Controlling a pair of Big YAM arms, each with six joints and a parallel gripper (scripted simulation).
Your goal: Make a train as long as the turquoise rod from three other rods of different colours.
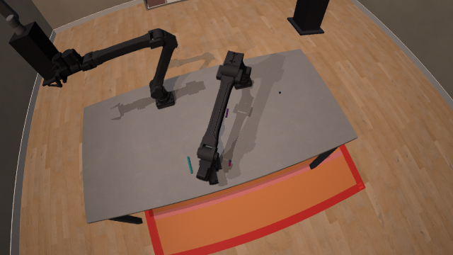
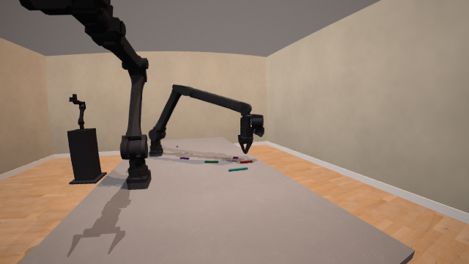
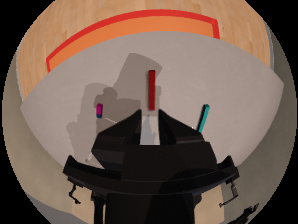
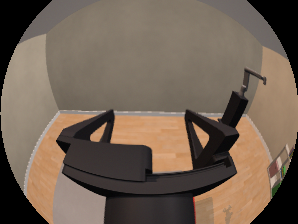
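Now: the red rod 1 cm ahead of my left hand and 6 cm below it. Round my left hand: turquoise rod 8 cm behind, 11 cm to the right, 6 cm below; magenta rod 2 cm behind, 10 cm to the left, 6 cm below; green rod 19 cm behind, 6 cm to the left, 6 cm below.
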